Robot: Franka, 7 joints.
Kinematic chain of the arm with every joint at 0, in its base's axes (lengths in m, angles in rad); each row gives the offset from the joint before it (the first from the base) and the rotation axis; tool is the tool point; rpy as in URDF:
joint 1: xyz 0 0 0.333 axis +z
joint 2: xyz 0 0 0 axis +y
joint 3: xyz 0 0 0.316 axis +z
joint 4: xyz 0.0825 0 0 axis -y
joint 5: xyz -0.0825 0 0.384 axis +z
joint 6: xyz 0 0 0 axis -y
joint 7: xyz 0.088 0 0 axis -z
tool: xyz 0 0 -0.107 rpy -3.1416 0 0
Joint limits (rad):
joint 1: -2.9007..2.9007
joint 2: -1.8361..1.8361
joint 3: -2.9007..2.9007
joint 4: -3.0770..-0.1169
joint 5: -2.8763..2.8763
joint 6: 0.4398..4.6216
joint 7: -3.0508..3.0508
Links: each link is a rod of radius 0.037 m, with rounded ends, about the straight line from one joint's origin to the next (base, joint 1, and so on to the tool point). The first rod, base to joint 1, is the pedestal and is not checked.
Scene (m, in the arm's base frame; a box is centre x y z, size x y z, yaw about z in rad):
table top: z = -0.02
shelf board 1: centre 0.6 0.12 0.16 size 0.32 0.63 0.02 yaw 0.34
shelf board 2: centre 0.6 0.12 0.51 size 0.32 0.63 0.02 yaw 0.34
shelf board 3: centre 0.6 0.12 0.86 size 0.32 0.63 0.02 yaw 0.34
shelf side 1: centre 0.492 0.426 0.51 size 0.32 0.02 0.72 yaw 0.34
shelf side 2: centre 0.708 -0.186 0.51 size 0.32 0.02 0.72 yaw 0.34
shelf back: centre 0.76 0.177 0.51 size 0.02 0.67 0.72 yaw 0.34
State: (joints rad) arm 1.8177 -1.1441 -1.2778 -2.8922 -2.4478 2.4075 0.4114
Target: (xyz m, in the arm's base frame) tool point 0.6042 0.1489 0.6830
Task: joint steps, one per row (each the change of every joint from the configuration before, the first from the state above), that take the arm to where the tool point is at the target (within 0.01 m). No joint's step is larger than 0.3 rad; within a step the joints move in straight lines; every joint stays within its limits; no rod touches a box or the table.
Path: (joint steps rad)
1: -0.0861 -0.2322 0.2577 0.2283 -0.0374 0.0866 0.0000
2: -0.0861 -0.2322 0.2577 0.2283 -0.0373 0.0867 0.0000
3: 0.1743 0.2024 -0.1599 0.2533 0.0025 -0.1258 0.0000
4: 0.1743 0.2024 -0.1598 0.2533 0.0025 -0.1257 0.0000
5: 0.1743 0.2024 -0.1598 0.2533 0.0025 -0.1257 0.0000

